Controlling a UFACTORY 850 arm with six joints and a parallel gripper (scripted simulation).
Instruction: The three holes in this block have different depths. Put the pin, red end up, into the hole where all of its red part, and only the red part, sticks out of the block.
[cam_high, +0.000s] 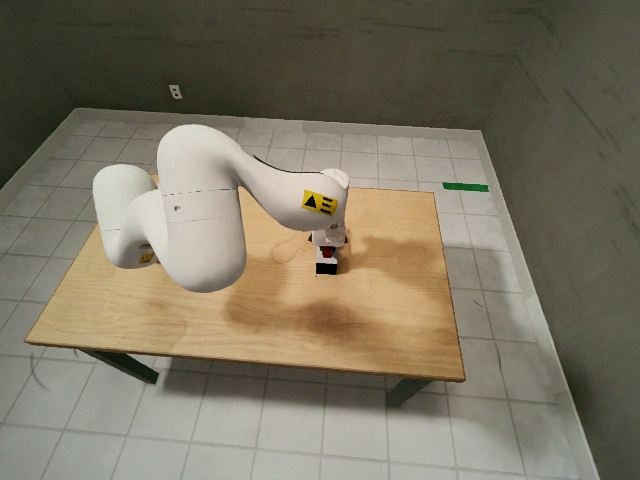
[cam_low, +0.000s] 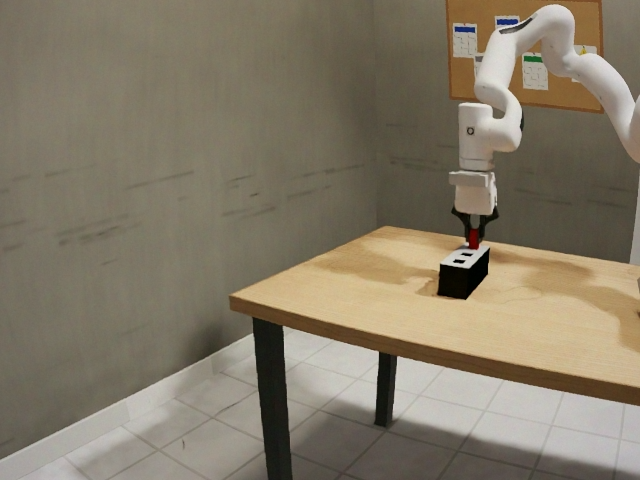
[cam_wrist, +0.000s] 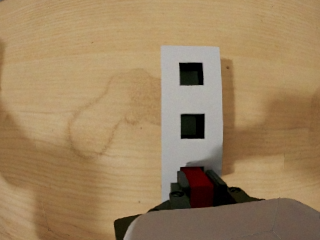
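Now: the black block 70 mm below my hand and 60 mm to the left of it. From my hand the other things lie so: pin: 20 mm below.
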